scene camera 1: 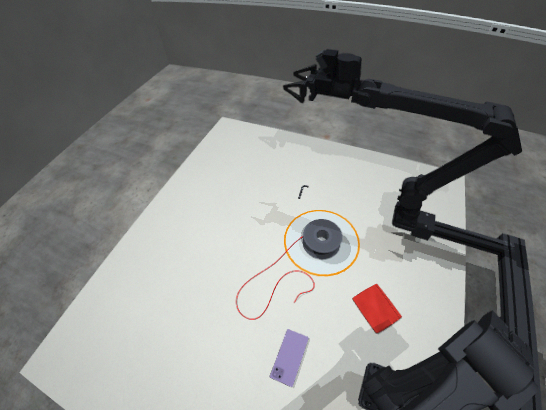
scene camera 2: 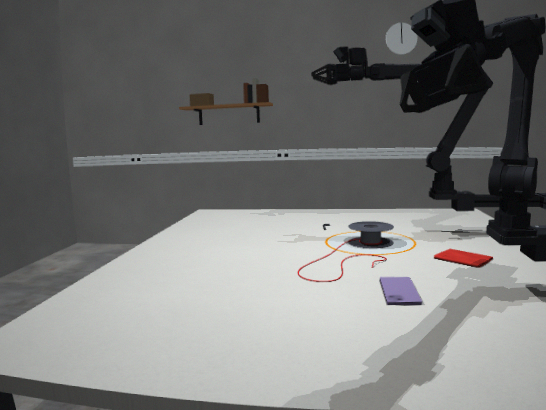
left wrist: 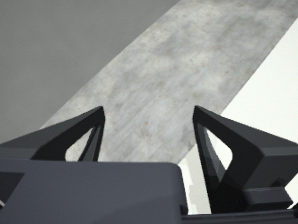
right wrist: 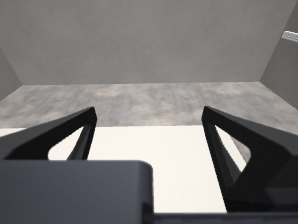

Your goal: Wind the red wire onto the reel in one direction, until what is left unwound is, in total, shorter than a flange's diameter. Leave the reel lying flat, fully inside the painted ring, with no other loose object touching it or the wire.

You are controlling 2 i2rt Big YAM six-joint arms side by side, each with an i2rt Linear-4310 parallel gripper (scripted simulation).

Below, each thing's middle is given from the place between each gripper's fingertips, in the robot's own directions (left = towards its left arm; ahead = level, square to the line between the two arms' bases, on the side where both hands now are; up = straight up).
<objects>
Right now my right hand (scene camera 1: 288, 80) is 62 cm above the dark grey reel (scene camera 1: 327, 229), 21 cm past it and 17 cm to the right of it.
Right now my left hand (scene camera 2: 424, 100) is 96 cm to the left of the dark grey reel, 44 cm above it and 2 cm past it.
</objects>
